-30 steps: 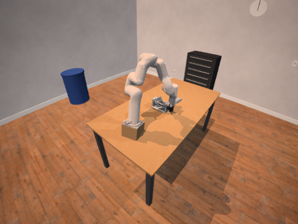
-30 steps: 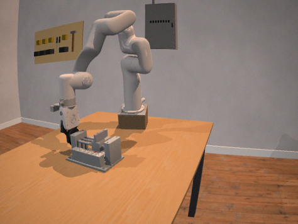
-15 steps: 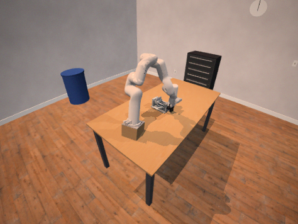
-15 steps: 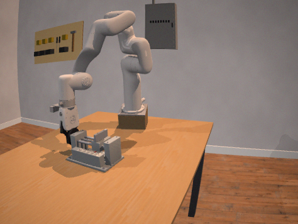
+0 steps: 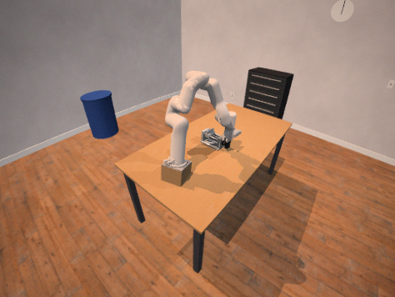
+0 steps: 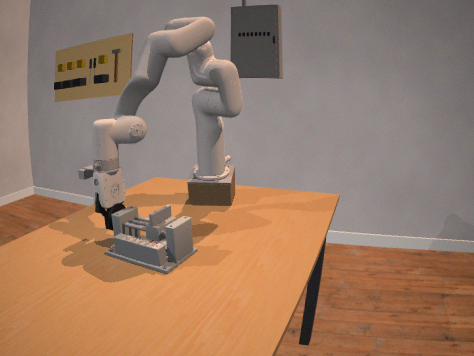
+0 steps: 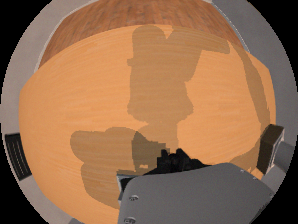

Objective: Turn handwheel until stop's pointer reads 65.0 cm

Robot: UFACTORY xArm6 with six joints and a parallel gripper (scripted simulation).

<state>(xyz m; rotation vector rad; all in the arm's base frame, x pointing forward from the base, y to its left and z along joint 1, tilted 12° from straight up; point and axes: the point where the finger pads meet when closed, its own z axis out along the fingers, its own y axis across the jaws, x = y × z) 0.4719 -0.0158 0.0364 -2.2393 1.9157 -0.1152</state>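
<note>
Right now the black handwheel is 20 mm to the left of my hand. From my hand the other things lie so: grey stop fixture 190 mm to the left, 40 mm above, 10 mm behind.
</note>
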